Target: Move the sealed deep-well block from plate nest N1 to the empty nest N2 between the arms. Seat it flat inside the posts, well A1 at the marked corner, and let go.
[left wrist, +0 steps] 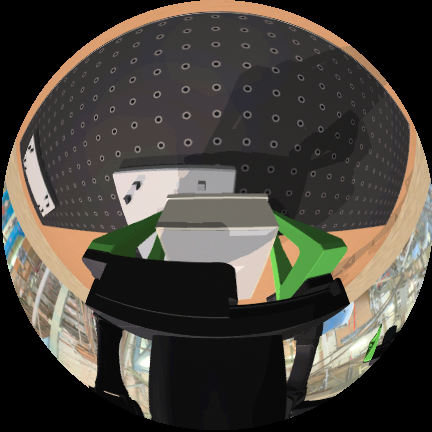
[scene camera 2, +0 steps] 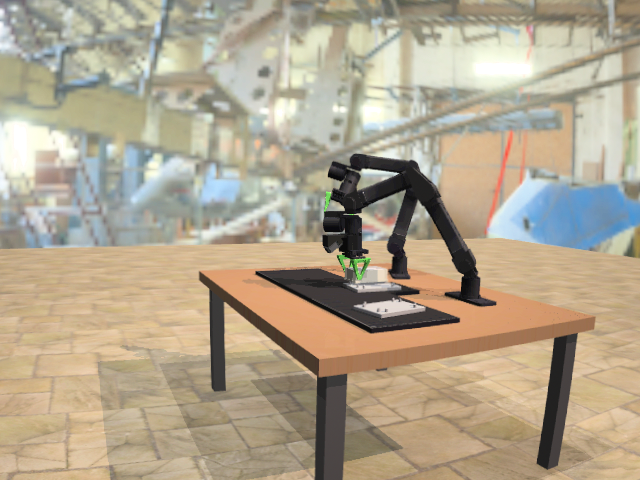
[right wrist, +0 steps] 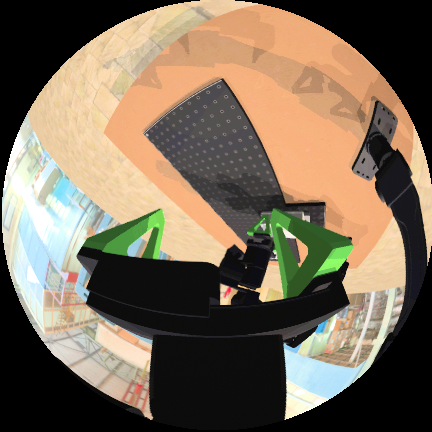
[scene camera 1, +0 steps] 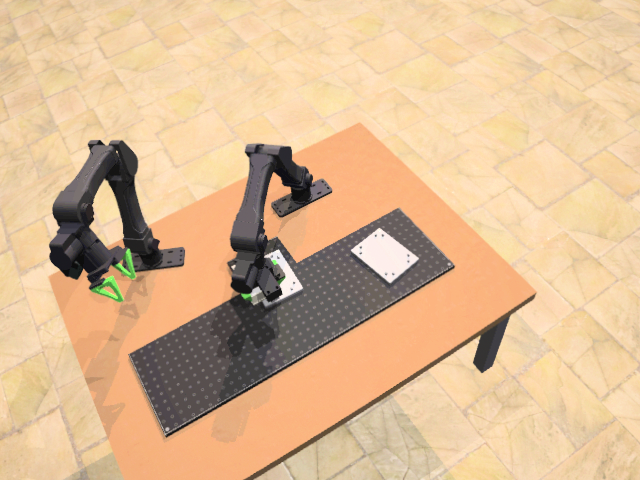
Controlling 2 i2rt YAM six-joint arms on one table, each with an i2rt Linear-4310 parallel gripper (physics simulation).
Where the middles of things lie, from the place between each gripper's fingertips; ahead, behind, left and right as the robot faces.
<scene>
Now: right hand 320 mm to the right of the white block [left wrist: 239, 229] and 180 mm above it. Also, from my right hand: white nest plate [scene camera 1: 290, 286] 370 mm to the left, 210 mm below.
I see my left gripper 50 mm past the white block and 10 mm below it. Round my left hand: white nest plate (50 mm behind, 40 mm to the left, 20 mm below).
</scene>
